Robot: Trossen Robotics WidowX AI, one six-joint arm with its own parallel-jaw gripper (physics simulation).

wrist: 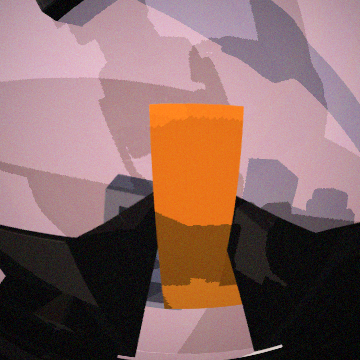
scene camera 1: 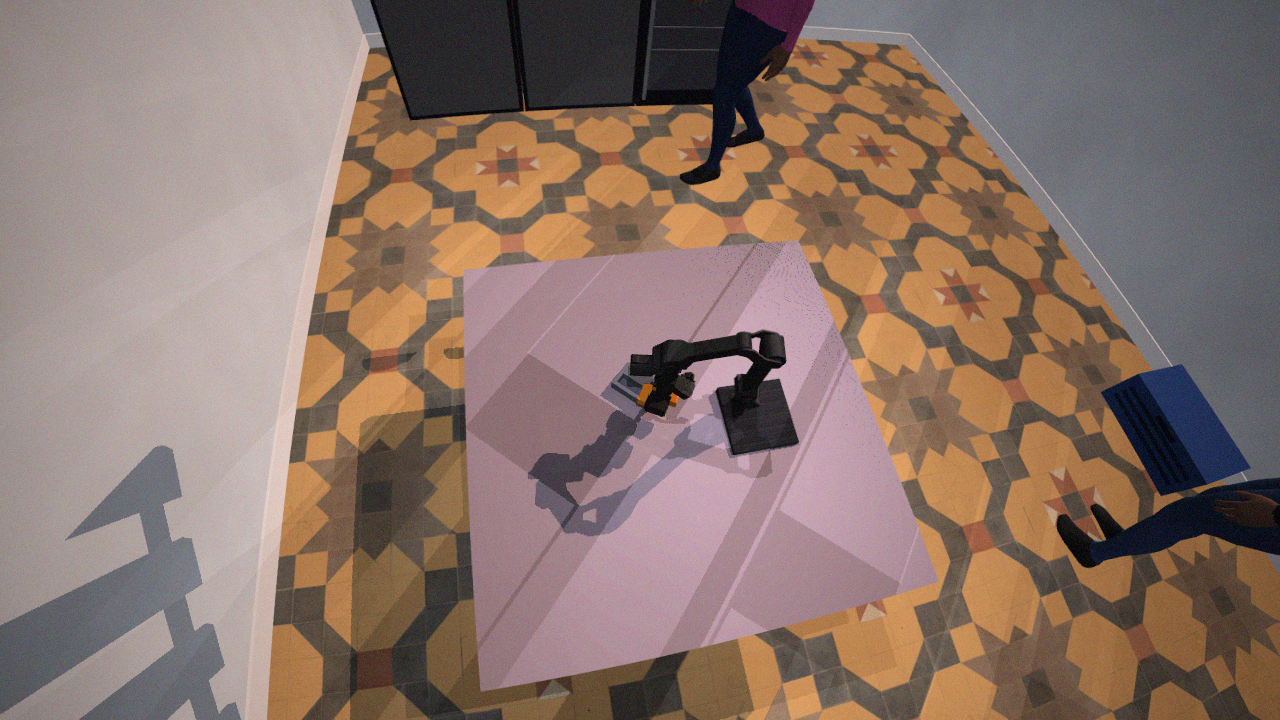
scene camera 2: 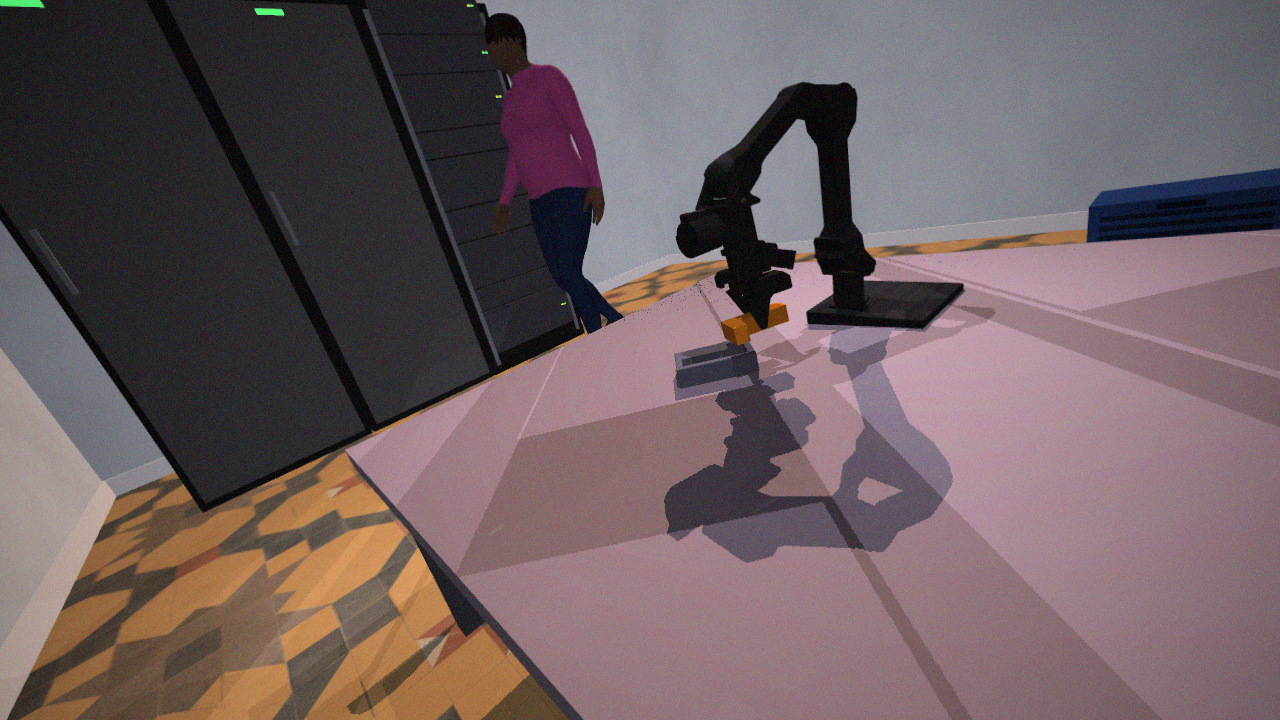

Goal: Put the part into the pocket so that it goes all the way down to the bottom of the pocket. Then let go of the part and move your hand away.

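Where they show: gripper, fingertip midpoint: [wrist: 189, 198] [scene camera 1: 661, 397] [scene camera 2: 760, 326]; arm's base, origin of the base link: [scene camera 1: 742, 401] [scene camera 2: 848, 302].
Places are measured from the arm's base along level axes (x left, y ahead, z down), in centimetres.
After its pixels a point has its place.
Observation:
The part is an orange bar [scene camera 1: 644, 394] @(x -9.6, y 30.2, z -7.1 cm) [scene camera 2: 737, 330] @(x -8.5, y 32.2, z -6.6 cm) [wrist: 196, 170] @(x -6.4, y 23.1, z -7.3 cm). My gripper [scene camera 1: 660, 401] @(x -8.0, y 24.9, z -4.4 cm) [scene camera 2: 760, 317] @(x -8.0, y 24.9, z -4.4 cm) [wrist: 189, 198] @(x -8.0, y 24.9, z -4.4 cm) is shut on it near its middle, with both ends sticking out past the fingers. The pocket is a long recess in a grey block [scene camera 1: 618, 386] @(x -17.0, y 35.3, z -1.1 cm) [scene camera 2: 716, 369] @(x -13.5, y 33.0, z 0.2 cm) [wrist: 113, 199] @(x -12.9, y 22.6, z -1.2 cm) lying on the table. In scene camera 2 the near end of the bar shows just above the block's right end, outside the pocket. In the wrist view the bar and left finger cover most of the block. The exact gap between bar and block is hard to tell.
The arm's black base plate [scene camera 1: 758, 419] @(x 7.3, y -2.4, z 0.5 cm) [scene camera 2: 884, 304] @(x 6.8, y 1.3, z 0.5 cm) stands on the pink table [scene camera 1: 554, 582] @(x 29.7, y 70.5, z 2.4 cm) [scene camera 2: 1029, 537] @(x 28.4, y 58.2, z 2.4 cm), to the right of the block in both scene views. Dark cabinets [scene camera 1: 581, 53] [scene camera 2: 98, 223], people and a blue box [scene camera 1: 1174, 429] [scene camera 2: 1181, 207] are beyond the table.

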